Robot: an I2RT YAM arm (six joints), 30 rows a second.
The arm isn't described. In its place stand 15 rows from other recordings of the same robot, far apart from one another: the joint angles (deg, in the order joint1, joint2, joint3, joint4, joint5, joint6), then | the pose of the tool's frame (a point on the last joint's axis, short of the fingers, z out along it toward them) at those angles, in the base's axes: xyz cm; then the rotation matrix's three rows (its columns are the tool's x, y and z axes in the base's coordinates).
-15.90 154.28 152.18 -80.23 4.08 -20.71 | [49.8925 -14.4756 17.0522], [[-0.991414 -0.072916 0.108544], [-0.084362 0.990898 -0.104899], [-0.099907 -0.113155 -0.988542]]
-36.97 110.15 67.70 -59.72 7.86 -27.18 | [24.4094 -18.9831 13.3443], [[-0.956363 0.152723 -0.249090], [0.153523 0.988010 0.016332], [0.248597 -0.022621 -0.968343]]
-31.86 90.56 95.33 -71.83 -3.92 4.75 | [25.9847 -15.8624 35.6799], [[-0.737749 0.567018 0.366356], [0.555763 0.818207 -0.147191], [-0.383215 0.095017 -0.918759]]
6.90 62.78 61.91 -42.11 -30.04 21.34 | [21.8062 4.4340 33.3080], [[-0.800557 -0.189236 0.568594], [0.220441 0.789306 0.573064], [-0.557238 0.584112 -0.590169]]
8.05 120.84 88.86 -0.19 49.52 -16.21 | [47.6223 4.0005 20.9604], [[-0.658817 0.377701 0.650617], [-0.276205 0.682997 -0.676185], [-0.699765 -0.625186 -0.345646]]
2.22 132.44 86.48 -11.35 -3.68 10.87 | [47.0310 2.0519 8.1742], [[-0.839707 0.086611 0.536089], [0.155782 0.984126 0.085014], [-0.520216 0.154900 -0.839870]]
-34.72 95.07 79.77 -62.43 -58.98 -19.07 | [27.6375 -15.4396 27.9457], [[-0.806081 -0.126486 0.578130], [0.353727 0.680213 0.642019], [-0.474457 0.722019 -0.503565]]
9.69 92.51 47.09 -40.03 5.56 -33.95 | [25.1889 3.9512 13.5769], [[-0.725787 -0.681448 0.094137], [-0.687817 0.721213 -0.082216], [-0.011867 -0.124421 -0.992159]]
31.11 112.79 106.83 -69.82 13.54 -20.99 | [34.5790 19.8941 28.5845], [[-0.612574 -0.720307 0.325439], [-0.776424 0.625483 -0.077058], [-0.148051 -0.299882 -0.942418]]
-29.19 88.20 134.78 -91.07 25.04 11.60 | [17.8012 -11.6706 52.2102], [[-0.457442 0.814070 0.357824], [0.464231 0.561828 -0.684718], [-0.758444 -0.147106 -0.634920]]
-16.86 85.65 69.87 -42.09 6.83 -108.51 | [29.5652 -9.4024 27.5254], [[-0.073186 -0.879158 0.470877], [-0.961648 -0.062937 -0.266970], [0.264344 -0.472357 -0.840834]]
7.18 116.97 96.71 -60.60 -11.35 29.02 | [40.3576 5.7902 21.2718], [[-0.931071 0.340920 0.129922], [0.362095 0.907073 0.214724], [-0.044645 0.246968 -0.967995]]
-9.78 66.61 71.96 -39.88 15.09 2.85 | [23.7710 -5.0379 37.6960], [[-0.539245 0.402674 0.739641], [0.141665 0.909136 -0.391667], [-0.830148 -0.106424 -0.547292]]
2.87 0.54 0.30 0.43 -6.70 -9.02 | [11.0268 0.9687 17.5325], [[0.029336 -0.163677 0.986078], [-0.154433 0.973915 0.166252], [-0.987568 -0.157160 0.003293]]
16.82 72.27 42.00 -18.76 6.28 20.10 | [24.3461 6.9530 21.0691], [[-0.753984 0.042741 0.655500], [0.128936 0.988099 0.083881], [-0.644114 0.147762 -0.750522]]
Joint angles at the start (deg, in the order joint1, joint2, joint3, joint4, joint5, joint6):
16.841 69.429 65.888 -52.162 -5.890 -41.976
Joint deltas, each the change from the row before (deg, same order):
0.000 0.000 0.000 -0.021 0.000 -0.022
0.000 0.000 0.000 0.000 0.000 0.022
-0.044 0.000 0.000 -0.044 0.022 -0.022
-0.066 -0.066 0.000 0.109 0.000 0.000
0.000 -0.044 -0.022 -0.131 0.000 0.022
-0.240 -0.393 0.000 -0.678 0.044 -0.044
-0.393 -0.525 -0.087 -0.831 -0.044 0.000
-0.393 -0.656 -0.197 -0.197 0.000 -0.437
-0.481 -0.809 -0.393 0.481 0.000 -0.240
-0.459 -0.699 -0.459 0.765 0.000 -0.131
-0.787 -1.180 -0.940 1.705 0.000 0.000
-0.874 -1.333 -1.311 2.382 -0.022 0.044
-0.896 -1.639 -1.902 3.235 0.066 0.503
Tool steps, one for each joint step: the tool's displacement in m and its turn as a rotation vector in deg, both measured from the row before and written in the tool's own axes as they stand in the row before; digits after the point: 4 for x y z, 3 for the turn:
0.0000 0.0000 0.0000 -0.014 0.016 -0.020
0.0000 0.0000 0.0000 0.000 0.000 0.022
0.0002 -0.0001 0.0000 0.008 0.061 0.019
0.0000 -0.0003 -0.0004 0.148 -0.109 0.036
0.0003 0.0003 -0.0001 -0.073 0.081 0.033
0.0017 0.0005 -0.0021 -0.043 0.315 0.183
0.0026 0.0006 -0.0024 -0.110 0.383 0.365
0.0021 0.0002 -0.0026 0.359 -0.071 -0.139
0.0020 -0.0004 -0.0026 0.831 -0.503 0.063
0.0017 -0.0006 -0.0018 0.899 -0.582 0.139
0.0028 -0.0013 -0.0024 1.704 -1.146 0.428
0.0031 -0.0014 -0.0018 2.059 -1.447 0.474
0.0039 -0.0010 -0.0012 2.532 -1.782 0.866

